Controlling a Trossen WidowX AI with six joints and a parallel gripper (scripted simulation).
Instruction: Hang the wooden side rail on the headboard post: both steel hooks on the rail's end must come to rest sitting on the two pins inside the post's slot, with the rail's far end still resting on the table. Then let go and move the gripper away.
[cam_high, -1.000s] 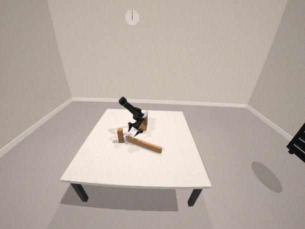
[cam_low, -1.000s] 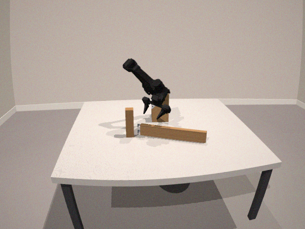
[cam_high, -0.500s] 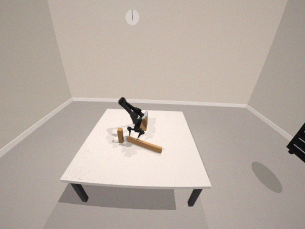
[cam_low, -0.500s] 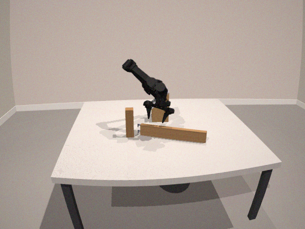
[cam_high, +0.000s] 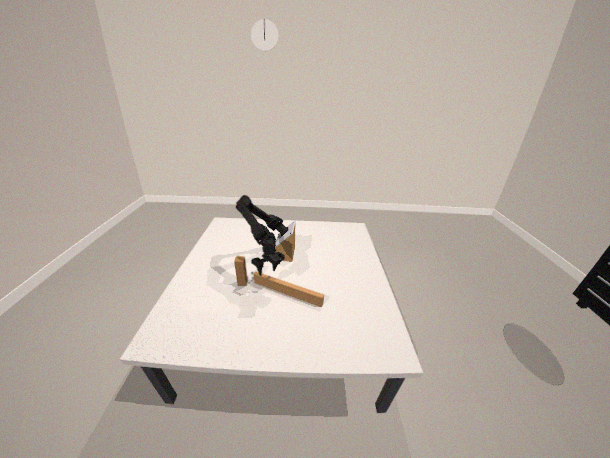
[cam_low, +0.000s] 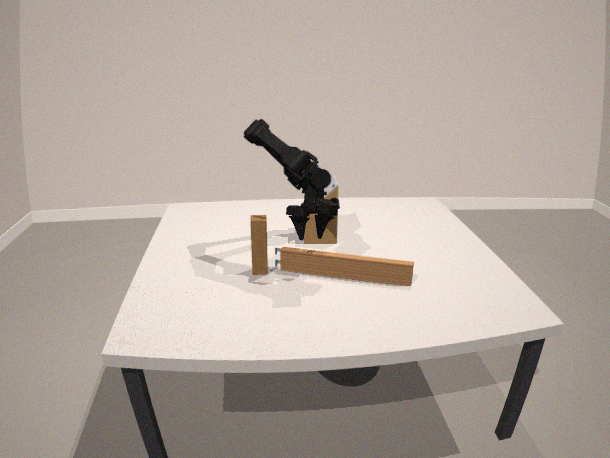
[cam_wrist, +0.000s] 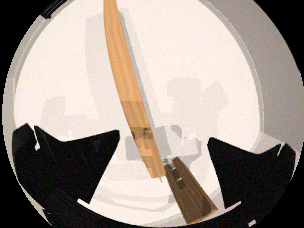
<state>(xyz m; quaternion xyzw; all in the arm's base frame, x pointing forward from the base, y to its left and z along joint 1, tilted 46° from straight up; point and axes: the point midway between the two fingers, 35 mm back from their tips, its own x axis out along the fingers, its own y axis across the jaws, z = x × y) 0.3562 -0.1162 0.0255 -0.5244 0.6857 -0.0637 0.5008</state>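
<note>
The headboard post is 60 mm behind my gripper tip, 150 mm to the right of it and 40 mm below it.
</note>
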